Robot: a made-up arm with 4 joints. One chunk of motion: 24 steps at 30 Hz.
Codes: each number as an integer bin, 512 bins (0 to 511) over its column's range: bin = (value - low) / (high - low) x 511, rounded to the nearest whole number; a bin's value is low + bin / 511 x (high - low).
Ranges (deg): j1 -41..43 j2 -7..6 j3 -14..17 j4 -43..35
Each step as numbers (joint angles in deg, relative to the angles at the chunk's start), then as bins.
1 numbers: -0.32 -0.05 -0.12 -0.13
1 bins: 247 273 229 281
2 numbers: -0.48 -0.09 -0.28 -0.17
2 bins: 246 272 226 281
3 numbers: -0.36 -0.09 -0.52 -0.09
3 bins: 247 272 222 281
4 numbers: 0.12 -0.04 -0.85 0.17
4 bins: 250 274 217 283
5 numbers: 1.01 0.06 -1.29 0.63
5 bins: 256 278 210 286
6 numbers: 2.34 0.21 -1.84 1.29
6 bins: 264 283 200 290
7 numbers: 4.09 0.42 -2.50 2.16
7 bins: 274 292 190 296
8 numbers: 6.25 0.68 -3.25 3.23
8 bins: 287 302 177 303
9 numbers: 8.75 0.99 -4.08 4.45
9 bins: 303 314 164 311
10 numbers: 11.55 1.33 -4.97 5.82
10 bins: 320 327 149 320
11 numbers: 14.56 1.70 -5.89 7.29
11 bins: 338 342 134 329
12 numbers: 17.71 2.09 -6.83 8.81
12 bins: 357 357 118 339
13 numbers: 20.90 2.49 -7.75 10.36
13 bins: 377 373 103 350
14 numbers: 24.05 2.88 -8.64 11.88
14 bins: 396 388 88 360
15 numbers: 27.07 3.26 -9.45 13.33
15 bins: 414 403 75 369
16 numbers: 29.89 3.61 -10.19 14.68
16 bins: 431 417 63 378
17 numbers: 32.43 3.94 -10.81 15.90
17 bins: 447 430 53 386
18 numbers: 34.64 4.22 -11.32 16.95
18 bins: 460 441 44 393
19 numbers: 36.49 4.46 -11.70 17.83
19 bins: 471 450 38 399
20 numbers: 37.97 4.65 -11.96 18.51
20 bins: 480 458 34 403
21 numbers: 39.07 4.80 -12.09 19.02
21 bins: 487 464 31 406
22 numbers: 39.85 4.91 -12.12 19.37
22 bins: 492 468 31 409
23 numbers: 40.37 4.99 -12.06 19.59
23 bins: 495 471 32 410
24 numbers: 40.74 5.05 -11.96 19.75
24 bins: 497 474 34 411
